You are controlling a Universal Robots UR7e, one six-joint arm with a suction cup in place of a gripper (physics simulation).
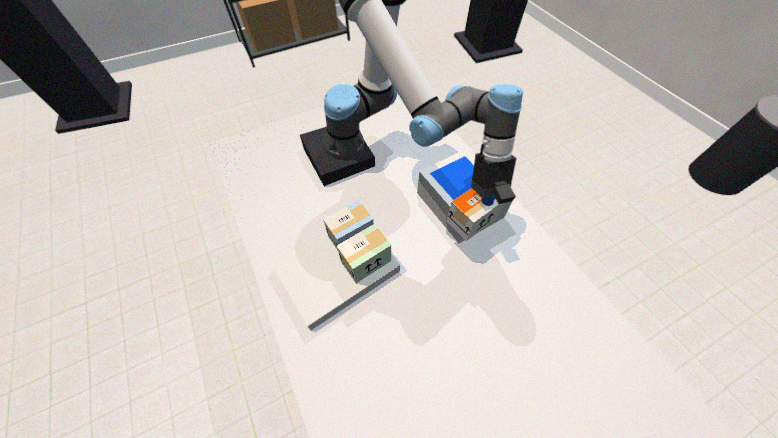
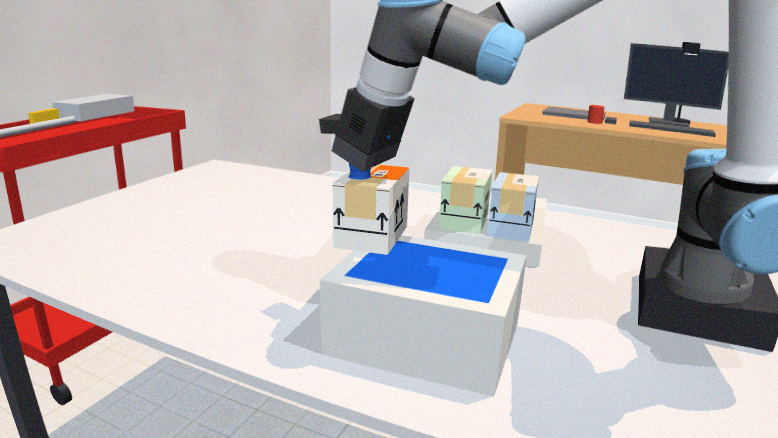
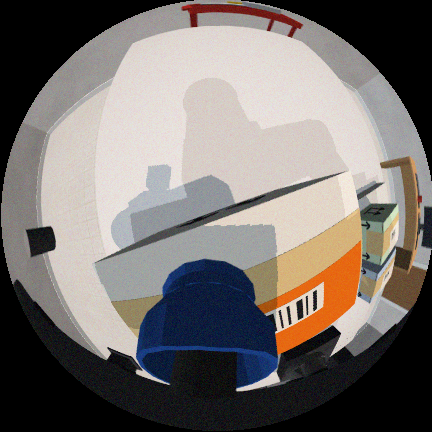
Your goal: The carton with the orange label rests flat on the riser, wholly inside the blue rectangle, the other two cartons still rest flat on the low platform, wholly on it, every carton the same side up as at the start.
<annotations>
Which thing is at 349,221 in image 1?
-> A light blue carton.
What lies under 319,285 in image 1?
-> A low platform.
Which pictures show the light blue carton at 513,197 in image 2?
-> Image 1, image 2 and image 3: all of them.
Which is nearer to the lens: the light blue carton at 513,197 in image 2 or the grey riser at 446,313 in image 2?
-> The grey riser.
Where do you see a light blue carton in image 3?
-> At 373,277
</annotations>
